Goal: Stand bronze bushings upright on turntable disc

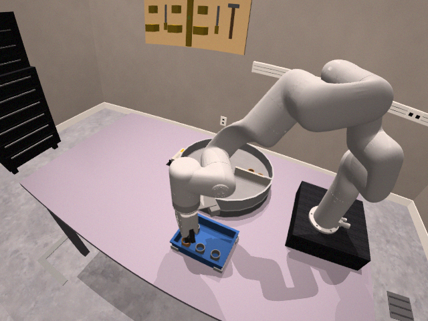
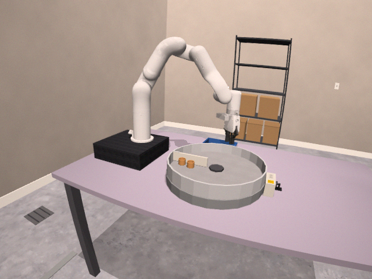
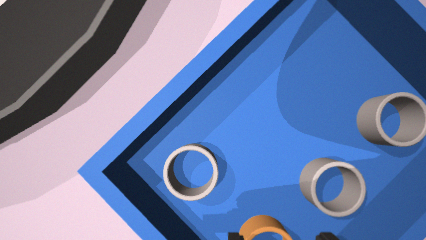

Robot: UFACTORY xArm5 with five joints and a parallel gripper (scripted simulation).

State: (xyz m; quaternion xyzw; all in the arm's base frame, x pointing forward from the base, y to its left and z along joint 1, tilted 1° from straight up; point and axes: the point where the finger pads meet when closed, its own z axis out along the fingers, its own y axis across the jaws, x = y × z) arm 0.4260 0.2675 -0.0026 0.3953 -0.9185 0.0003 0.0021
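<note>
Now: the blue crate 50 mm below my hand, 50 mm behind it and 30 mm to the right of it. Round my hand: turntable disc (370 mm to the right, 20 mm below, 20 mm ahead).
</note>
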